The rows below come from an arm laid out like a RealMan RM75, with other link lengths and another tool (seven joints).
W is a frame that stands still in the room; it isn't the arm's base.
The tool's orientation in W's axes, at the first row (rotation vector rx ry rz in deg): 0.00 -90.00 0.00
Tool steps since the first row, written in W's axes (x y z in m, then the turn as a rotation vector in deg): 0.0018 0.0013 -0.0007 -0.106 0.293 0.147; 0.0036 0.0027 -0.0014 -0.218 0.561 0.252; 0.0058 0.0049 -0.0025 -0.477 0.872 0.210; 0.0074 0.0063 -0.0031 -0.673 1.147 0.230; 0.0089 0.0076 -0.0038 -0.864 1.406 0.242; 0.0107 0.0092 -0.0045 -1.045 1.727 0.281; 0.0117 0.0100 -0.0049 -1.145 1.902 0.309; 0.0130 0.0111 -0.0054 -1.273 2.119 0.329; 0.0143 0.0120 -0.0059 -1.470 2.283 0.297
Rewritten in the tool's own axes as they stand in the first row. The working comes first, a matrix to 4 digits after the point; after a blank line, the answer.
The tool's axes in the first row as the columns of a matrix, in W's axes (used below as rounded here):
0.0000 0.0000 -1.0000
0.0000 1.0000 0.0000
1.0000 0.0000 0.0000

-0.0007 0.0013 -0.0018 0.147 0.293 0.106; -0.0014 0.0027 -0.0036 0.252 0.561 0.218; -0.0025 0.0049 -0.0058 0.210 0.872 0.477; -0.0031 0.0063 -0.0074 0.230 1.147 0.673; -0.0038 0.0076 -0.0089 0.242 1.406 0.864; -0.0045 0.0092 -0.0107 0.281 1.727 1.045; -0.0049 0.0100 -0.0117 0.309 1.902 1.145; -0.0054 0.0111 -0.0130 0.329 2.119 1.273; -0.0059 0.0120 -0.0143 0.297 2.283 1.470
